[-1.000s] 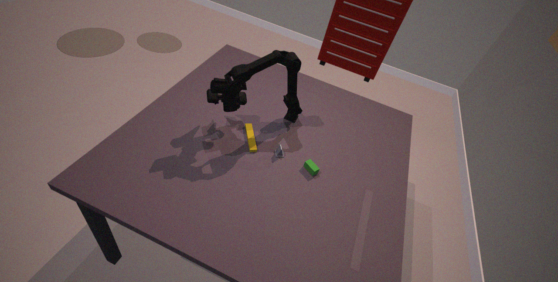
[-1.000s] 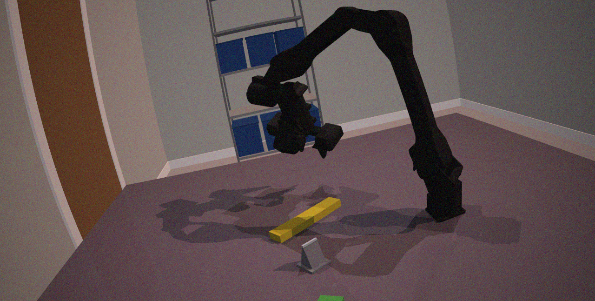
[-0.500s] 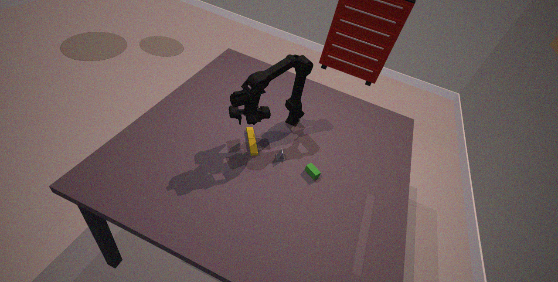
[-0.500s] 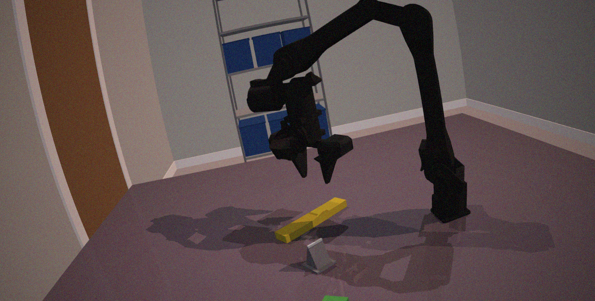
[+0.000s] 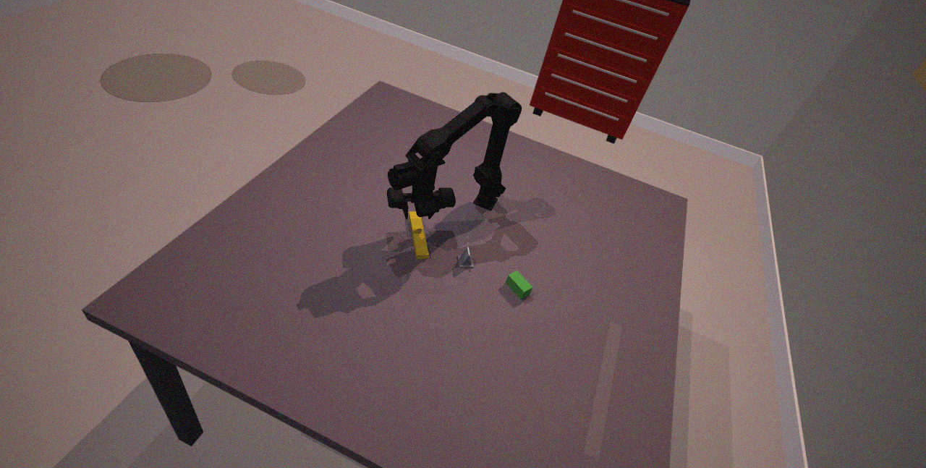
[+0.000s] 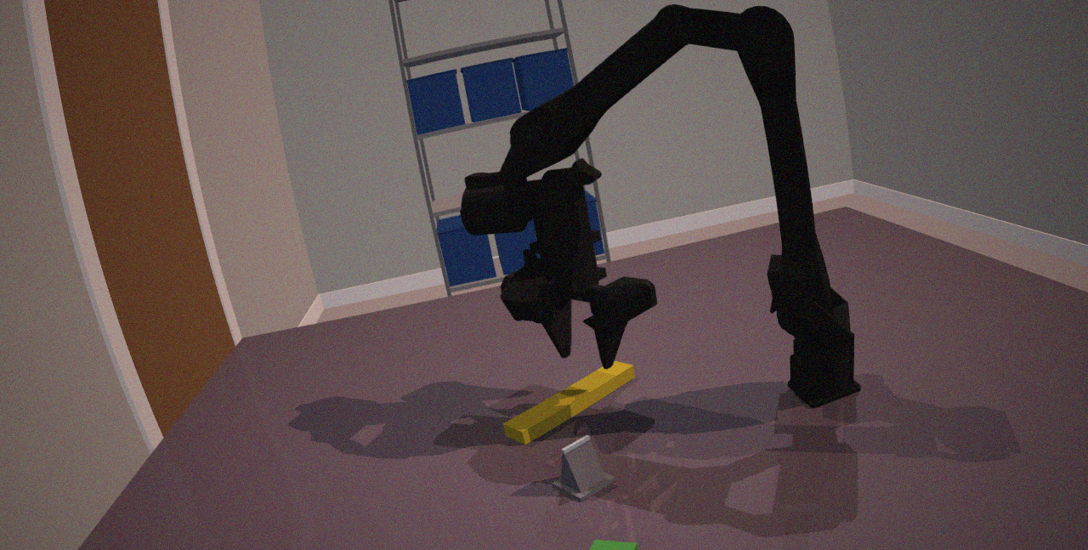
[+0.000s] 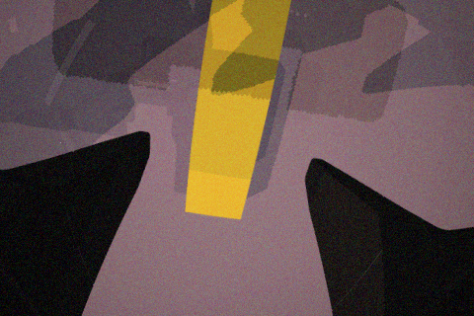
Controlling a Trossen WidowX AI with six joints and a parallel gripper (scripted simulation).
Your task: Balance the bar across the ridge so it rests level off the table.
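My gripper tip is now 30 mm short of the yellow bar, 20 mm to the right of it and 30 mm above it. Round my gripper tip: green block (50 mm ahead, 340 mm to the left, 30 mm below).
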